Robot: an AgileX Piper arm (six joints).
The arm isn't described. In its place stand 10 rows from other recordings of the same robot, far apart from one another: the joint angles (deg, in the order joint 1, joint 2, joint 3, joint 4, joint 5, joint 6), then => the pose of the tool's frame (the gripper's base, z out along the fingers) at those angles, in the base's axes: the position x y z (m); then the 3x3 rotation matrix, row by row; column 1 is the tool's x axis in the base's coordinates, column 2 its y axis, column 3 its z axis.
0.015 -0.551 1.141 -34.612 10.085 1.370 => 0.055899, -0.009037, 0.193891; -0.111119, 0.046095, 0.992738; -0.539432, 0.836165, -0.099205; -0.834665, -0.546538, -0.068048
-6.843 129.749 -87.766 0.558 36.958 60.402 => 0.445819, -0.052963, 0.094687; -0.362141, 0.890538, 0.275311; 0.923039, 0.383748, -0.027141; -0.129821, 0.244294, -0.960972
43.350 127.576 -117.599 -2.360 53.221 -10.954 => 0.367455, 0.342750, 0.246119; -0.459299, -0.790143, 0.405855; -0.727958, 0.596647, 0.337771; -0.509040, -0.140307, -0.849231
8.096 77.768 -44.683 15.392 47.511 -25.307 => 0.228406, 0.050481, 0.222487; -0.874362, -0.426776, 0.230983; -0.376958, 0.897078, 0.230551; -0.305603, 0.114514, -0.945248
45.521 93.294 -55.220 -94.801 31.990 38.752 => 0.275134, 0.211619, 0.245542; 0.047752, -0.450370, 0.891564; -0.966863, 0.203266, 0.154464; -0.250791, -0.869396, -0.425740
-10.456 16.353 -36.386 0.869 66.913 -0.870 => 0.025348, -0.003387, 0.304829; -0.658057, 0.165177, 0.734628; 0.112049, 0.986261, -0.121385; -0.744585, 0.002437, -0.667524
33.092 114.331 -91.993 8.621 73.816 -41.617 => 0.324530, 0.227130, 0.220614; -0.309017, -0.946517, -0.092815; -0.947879, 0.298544, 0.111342; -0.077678, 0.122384, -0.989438
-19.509 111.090 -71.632 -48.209 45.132 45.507 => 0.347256, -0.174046, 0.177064; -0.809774, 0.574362, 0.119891; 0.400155, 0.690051, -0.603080; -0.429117, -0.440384, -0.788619
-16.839 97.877 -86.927 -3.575 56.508 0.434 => 0.353454, -0.111921, 0.312759; -0.856375, 0.289424, 0.427616; 0.231140, 0.955410, -0.183754; -0.461732, -0.058523, -0.885087
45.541 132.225 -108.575 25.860 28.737 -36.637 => 0.354789, 0.388799, 0.183974; -0.291935, -0.895748, 0.335274; -0.626020, 0.443980, 0.641078; -0.723099, -0.022735, -0.690370
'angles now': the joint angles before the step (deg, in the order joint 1, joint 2, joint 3, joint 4, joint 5, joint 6). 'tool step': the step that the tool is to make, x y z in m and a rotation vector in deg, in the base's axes. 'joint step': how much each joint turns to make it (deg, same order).
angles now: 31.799 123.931 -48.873 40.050 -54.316 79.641
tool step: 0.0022 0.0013 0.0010 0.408 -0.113 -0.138
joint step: -0.007 0.065 -0.634 0.219 0.342 0.006
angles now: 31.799 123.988 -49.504 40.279 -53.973 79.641
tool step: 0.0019 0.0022 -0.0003 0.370 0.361 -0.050
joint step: 0.126 0.222 -0.741 0.415 0.746 -0.122
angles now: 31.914 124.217 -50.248 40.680 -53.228 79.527
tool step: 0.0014 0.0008 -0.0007 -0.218 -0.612 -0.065
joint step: 0.055 0.454 -0.398 -0.002 -0.687 -0.115
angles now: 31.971 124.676 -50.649 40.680 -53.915 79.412
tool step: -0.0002 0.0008 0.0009 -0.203 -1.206 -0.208
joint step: 0.276 0.177 -0.004 0.160 -1.431 0.004
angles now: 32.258 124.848 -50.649 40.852 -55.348 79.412
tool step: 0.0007 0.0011 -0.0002 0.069 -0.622 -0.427
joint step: 0.230 0.341 -0.349 0.520 -0.740 -0.006
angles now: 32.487 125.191 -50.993 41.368 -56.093 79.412
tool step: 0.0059 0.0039 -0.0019 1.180 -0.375 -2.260
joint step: 0.461 1.273 -2.305 2.983 -0.114 -0.288
